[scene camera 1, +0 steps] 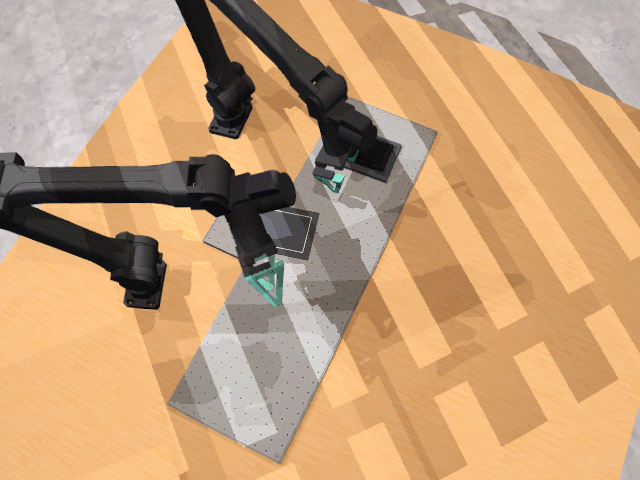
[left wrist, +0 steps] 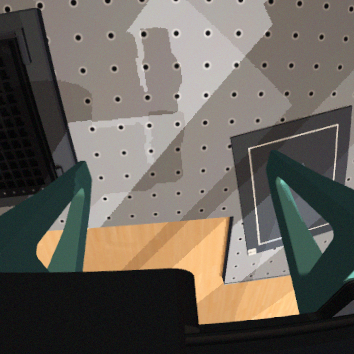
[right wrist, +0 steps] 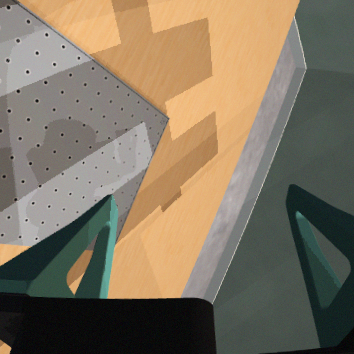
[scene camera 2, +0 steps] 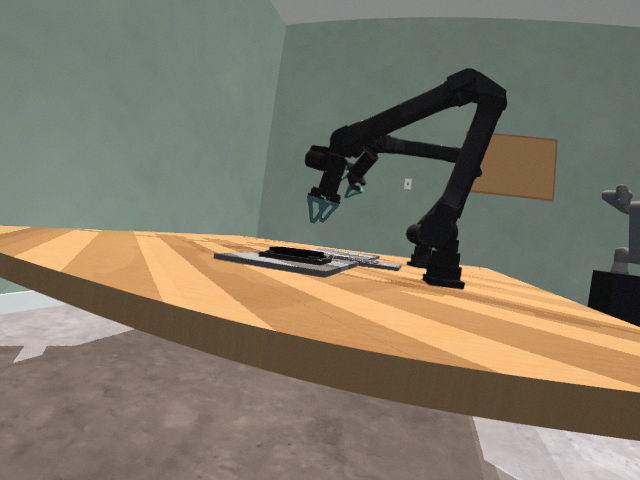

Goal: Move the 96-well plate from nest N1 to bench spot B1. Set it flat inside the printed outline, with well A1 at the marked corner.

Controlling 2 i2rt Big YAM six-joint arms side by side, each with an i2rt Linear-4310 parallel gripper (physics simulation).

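Frame: origin at the left arm's base, x back, y right, z up, level; millimetres.
Seen in the pictures: left gripper, between the fingertips: (scene camera 1: 343, 176) (left wrist: 178, 163) (scene camera 2: 316, 222); right gripper, between the fingertips: (scene camera 1: 274, 296) (right wrist: 200, 197) (scene camera 2: 342, 188); left arm's base, origin of its link: (scene camera 1: 231, 119) (scene camera 2: 441, 283); right arm's base, origin of its link: (scene camera 1: 146, 284) (scene camera 2: 420, 267).
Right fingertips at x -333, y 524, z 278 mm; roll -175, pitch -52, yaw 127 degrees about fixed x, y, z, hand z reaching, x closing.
Note:
Pixels of each thing's top centre, then the offset from my right fingertips to it. "spot": a spot on its surface instead. Level surfaces: height alone.
- black 96-well plate, centre of its top: (scene camera 1: 365, 148) (scene camera 2: 297, 249) dx -44, dy -515, dz -239 mm
- nest N1, centre of its top: (scene camera 1: 364, 150) (scene camera 2: 297, 252) dx -44, dy -515, dz -248 mm
- Bench spot B1, a spot on its surface: (left wrist: 295, 145) (scene camera 1: 302, 234) spot: dx +36, dy -248, dz -264 mm
- small pale corner mark, centre of its top: (left wrist: 251, 251) dx +177, dy -295, dz -263 mm
- grey perforated board, height of its surface: dz -265 mm
- wooden table, height of its surface: dz -278 mm
The black 96-well plate (scene camera 1: 377, 155) (scene camera 2: 297, 252) (left wrist: 14, 120) sits in the dark frame of nest N1 (scene camera 1: 391, 164) (left wrist: 44, 75); in scene camera 1 the left arm covers part of it. Bench spot B1 (scene camera 1: 295, 235) (left wrist: 295, 145) is a dark pad with a thin pale outline and a small pale corner mark (left wrist: 252, 251). My left gripper (scene camera 1: 345, 173) (scene camera 2: 318, 221) (left wrist: 178, 163) is open and empty, above the pegboard between nest and B1. My right gripper (scene camera 1: 272, 295) (right wrist: 200, 197) is open and empty, raised above the board beyond B1's lower edge in scene camera 1.
The grey perforated board (scene camera 1: 248, 382) (right wrist: 65, 110) lies on the wooden table (scene camera 1: 465, 248) (scene camera 2: 361, 310) under the nest. In scene camera 1 my right arm crosses over part of B1. The table edge shows in the right wrist view.

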